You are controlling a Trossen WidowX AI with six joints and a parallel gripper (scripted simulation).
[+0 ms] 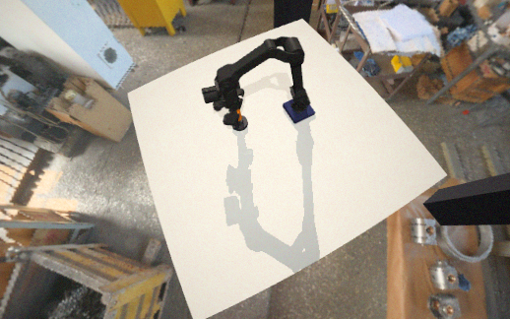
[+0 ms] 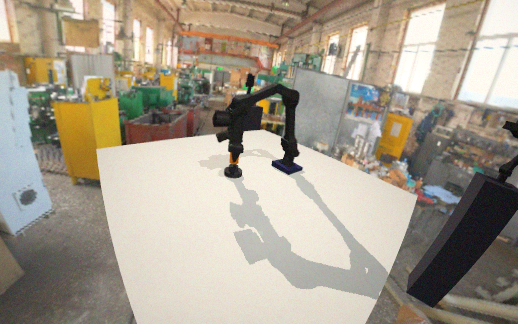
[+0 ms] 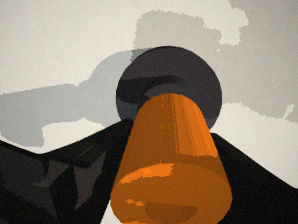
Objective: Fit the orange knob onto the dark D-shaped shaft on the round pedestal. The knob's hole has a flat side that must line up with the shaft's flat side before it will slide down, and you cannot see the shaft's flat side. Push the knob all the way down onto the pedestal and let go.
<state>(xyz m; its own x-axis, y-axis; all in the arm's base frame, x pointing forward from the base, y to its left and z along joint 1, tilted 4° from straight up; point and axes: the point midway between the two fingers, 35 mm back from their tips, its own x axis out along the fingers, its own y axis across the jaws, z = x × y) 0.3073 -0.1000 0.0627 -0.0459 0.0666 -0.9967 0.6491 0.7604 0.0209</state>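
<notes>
My gripper tip is 2 cm below the orange knob. The rest, counted from my gripper tip: pedestal (4 cm below).
</notes>
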